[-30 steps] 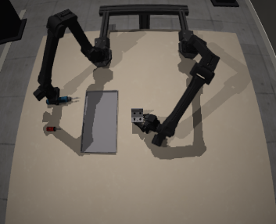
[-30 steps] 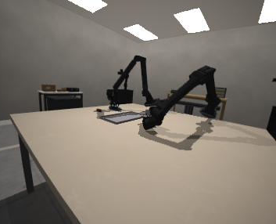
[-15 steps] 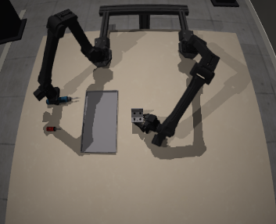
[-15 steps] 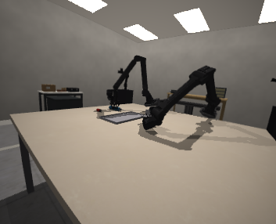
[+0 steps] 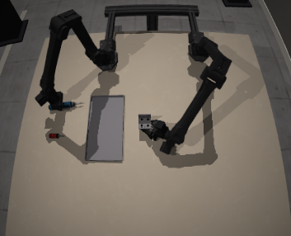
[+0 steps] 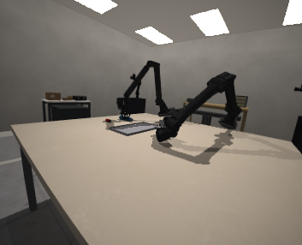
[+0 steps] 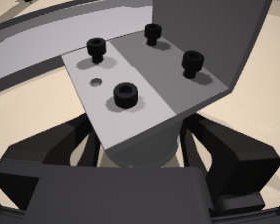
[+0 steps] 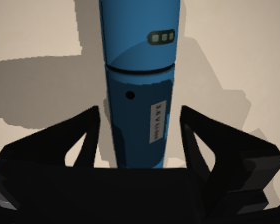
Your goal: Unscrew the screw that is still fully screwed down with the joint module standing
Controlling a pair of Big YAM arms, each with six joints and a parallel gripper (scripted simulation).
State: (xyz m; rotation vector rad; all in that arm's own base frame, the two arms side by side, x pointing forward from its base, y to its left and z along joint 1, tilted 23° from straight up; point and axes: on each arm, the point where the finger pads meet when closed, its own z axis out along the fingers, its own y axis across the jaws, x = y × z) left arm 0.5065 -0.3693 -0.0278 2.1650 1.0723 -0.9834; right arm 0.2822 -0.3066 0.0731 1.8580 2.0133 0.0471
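Now: left hand 10 mm below the joint module. Round my left hand: grey bracket: 50 mm above; flat grey tray: 30 mm behind, 240 mm to the right, 20 mm below; red-handled tool: 550 mm to the right, 10 mm below.
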